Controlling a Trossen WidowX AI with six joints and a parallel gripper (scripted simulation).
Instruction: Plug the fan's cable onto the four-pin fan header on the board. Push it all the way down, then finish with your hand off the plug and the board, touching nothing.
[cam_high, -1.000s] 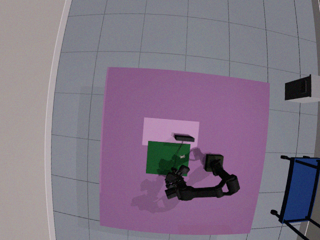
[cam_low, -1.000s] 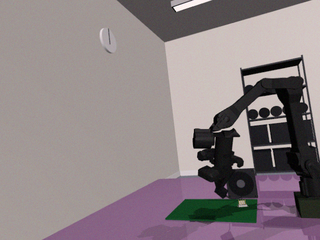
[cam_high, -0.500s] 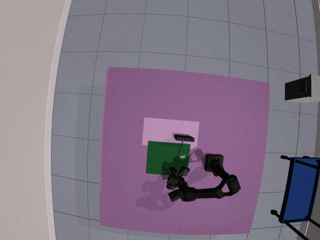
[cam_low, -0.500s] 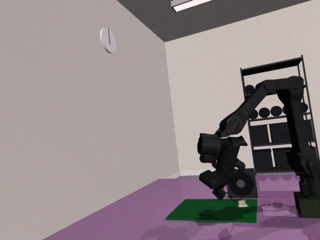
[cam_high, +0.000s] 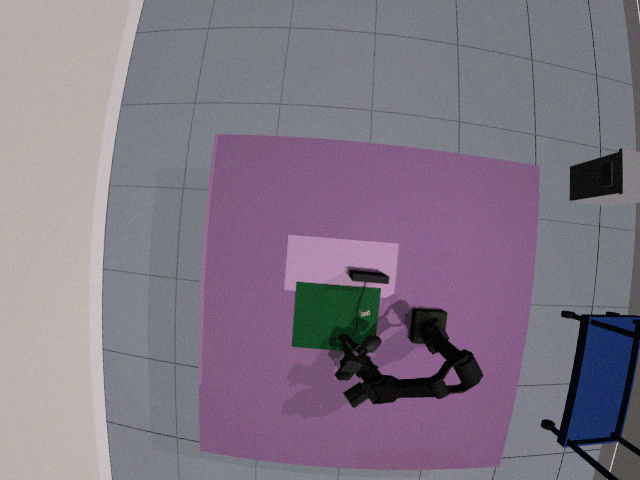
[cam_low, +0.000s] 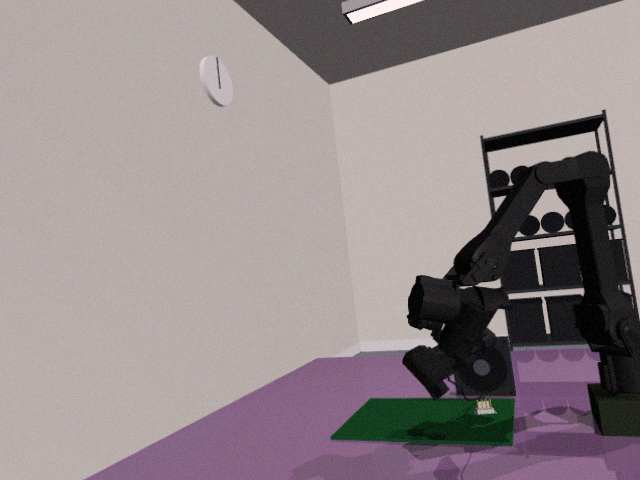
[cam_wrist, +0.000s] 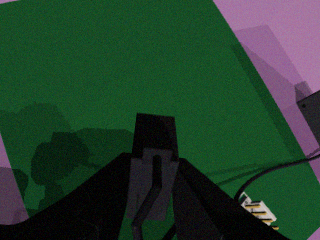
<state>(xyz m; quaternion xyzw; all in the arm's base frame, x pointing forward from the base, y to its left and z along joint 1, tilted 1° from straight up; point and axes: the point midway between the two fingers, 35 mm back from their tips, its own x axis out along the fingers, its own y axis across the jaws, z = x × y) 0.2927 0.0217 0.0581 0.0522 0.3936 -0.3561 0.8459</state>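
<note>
My gripper tip is 20 mm short of the green board, 60 mm to the left of it and 100 mm above it. Also, from my gripper tip: black fan 100 mm behind, 200 mm to the right, 20 mm below; fan plug 10 mm below.
</note>
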